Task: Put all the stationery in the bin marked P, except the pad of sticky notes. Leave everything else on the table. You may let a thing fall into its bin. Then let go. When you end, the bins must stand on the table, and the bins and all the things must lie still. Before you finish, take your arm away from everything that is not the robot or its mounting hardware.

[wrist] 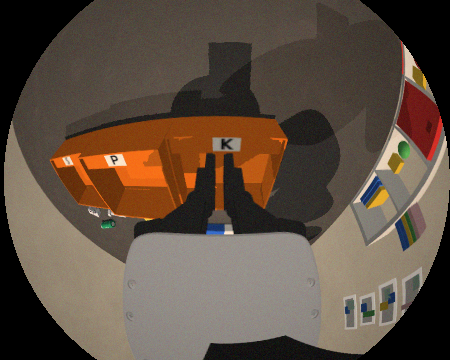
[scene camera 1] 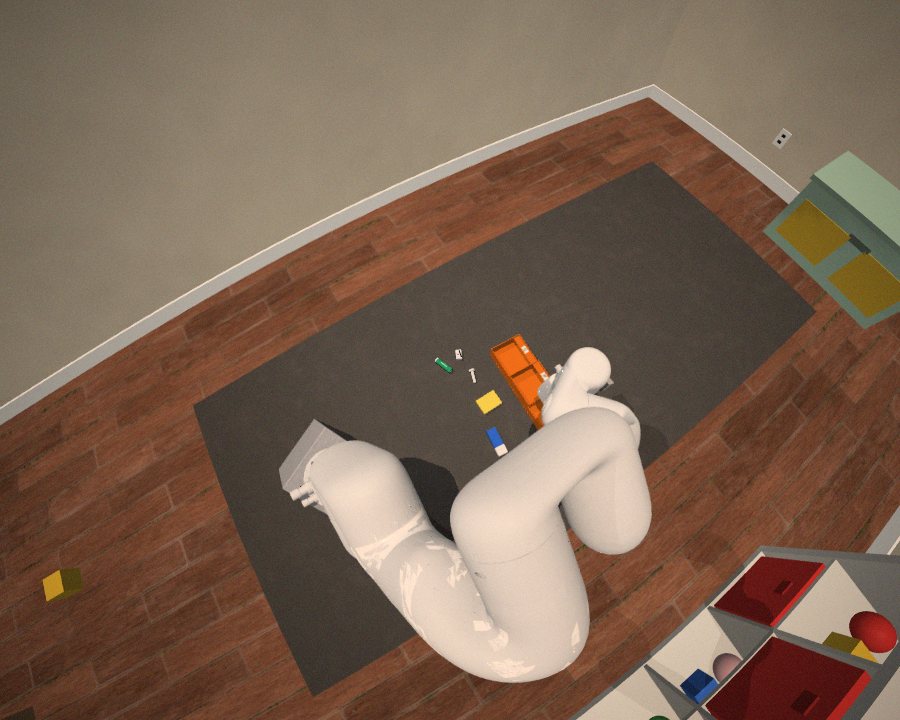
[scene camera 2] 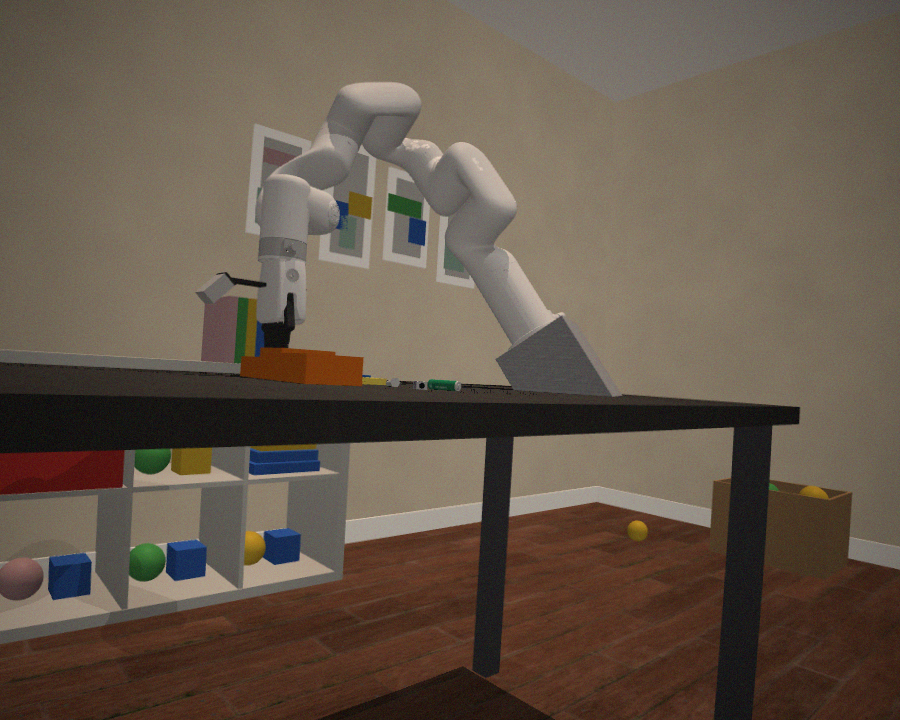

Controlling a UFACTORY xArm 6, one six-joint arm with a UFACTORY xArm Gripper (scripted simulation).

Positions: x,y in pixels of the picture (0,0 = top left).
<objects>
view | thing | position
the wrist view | my gripper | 219,165
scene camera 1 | orange bin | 508,355
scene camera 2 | orange bin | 281,364
</objects>
